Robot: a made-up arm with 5 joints.
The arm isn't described. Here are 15 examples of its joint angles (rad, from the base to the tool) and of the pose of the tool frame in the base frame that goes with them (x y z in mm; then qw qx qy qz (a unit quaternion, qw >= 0)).
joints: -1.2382 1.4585 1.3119 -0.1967 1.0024
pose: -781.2 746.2 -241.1 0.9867 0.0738 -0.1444 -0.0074
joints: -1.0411 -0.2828 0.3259 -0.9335 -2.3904
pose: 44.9 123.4 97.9 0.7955 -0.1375 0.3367 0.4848
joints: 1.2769 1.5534 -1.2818 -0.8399 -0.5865
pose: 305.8 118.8 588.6 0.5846 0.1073 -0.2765 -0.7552
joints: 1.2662 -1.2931 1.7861 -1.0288 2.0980
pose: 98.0 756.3 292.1 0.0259 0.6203 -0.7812 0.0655
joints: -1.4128 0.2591 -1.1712 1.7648 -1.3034
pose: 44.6 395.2 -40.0 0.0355 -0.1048 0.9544 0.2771
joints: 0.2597 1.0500 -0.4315 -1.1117 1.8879
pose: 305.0 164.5 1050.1 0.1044 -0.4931 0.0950 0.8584
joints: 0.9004 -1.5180 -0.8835 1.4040 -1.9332
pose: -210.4 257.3 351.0 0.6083 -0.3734 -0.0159 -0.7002
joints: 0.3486 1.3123 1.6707 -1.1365 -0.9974
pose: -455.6 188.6 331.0 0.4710 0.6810 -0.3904 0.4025
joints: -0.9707 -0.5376 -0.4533 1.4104 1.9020
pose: -668.8 843.1 -307.3 0.6746 -0.6610 0.1393 -0.2975
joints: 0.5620 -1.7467 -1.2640 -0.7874 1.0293
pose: -787.0 587.8 5.3 0.8561 -0.4953 0.0434 -0.1407
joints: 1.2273 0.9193 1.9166 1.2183 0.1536
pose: -444.8 488.3 65.9 0.1572 -0.5802 0.7575 -0.2546
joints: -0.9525 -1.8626 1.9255 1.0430 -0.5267
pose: 3.5 714.9 261.4 0.8883 0.3312 -0.1441 -0.2838
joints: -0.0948 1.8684 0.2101 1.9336 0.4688
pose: 154.6 -163.2 -202.6 0.3691 -0.5083 -0.6023 0.4926
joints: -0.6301 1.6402 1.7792 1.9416 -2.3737
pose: -409.4 316.3 99.1 0.8995 0.3733 0.1481 -0.1723
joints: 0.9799 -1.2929 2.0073 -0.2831 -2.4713
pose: -108.9 379.3 288.6 0.1977 0.8777 -0.4361 -0.0187
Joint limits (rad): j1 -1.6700..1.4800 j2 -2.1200..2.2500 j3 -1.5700..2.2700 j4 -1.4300..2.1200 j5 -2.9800..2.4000
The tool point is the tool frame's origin. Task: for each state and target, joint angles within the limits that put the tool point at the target. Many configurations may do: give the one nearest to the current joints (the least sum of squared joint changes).
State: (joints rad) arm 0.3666 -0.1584 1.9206 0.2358 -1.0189
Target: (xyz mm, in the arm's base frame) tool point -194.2 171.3 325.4
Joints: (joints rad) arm 0.7590 0.0056 1.5386 0.4245 -1.4516
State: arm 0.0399 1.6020 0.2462 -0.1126 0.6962
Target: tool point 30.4 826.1 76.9
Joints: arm 0.3908 1.8712 0.0001 0.2258 -0.0344
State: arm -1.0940 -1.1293 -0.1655 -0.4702 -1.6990
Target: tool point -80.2 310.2 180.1
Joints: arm -0.5197 -1.0372 0.1787 -0.6795 -1.8661
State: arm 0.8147 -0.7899 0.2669 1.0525 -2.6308
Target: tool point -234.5 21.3 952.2
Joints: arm 1.2196 -0.6569 0.2613 1.4809 -2.9800
